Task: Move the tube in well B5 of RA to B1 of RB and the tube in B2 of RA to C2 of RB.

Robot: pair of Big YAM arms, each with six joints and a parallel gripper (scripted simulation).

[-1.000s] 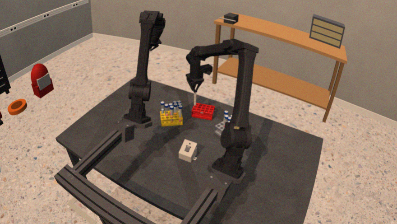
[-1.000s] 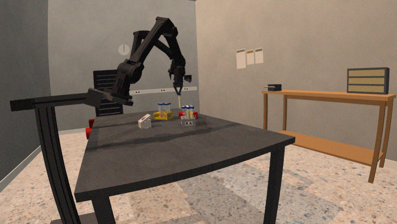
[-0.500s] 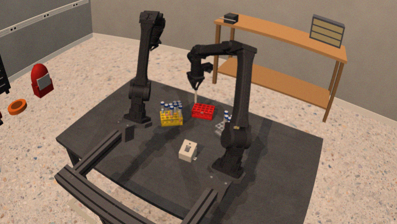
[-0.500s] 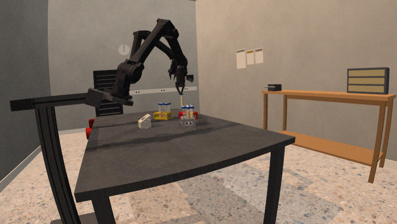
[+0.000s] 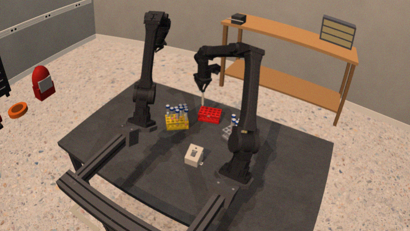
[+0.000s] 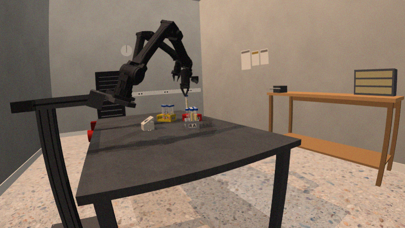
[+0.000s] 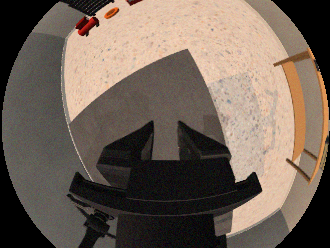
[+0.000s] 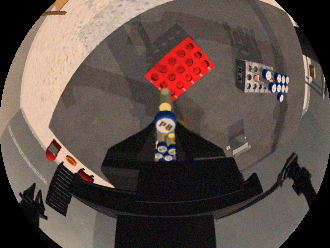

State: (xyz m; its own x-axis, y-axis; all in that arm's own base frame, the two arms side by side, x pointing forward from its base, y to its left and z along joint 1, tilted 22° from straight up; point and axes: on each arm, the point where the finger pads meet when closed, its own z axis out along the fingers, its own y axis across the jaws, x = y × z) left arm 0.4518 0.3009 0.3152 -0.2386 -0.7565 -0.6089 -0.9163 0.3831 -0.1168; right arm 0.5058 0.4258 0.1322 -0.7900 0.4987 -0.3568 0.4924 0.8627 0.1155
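The red rack is 30 mm ahead of my right hand, 50 mm to the right of it and 170 mm below it.
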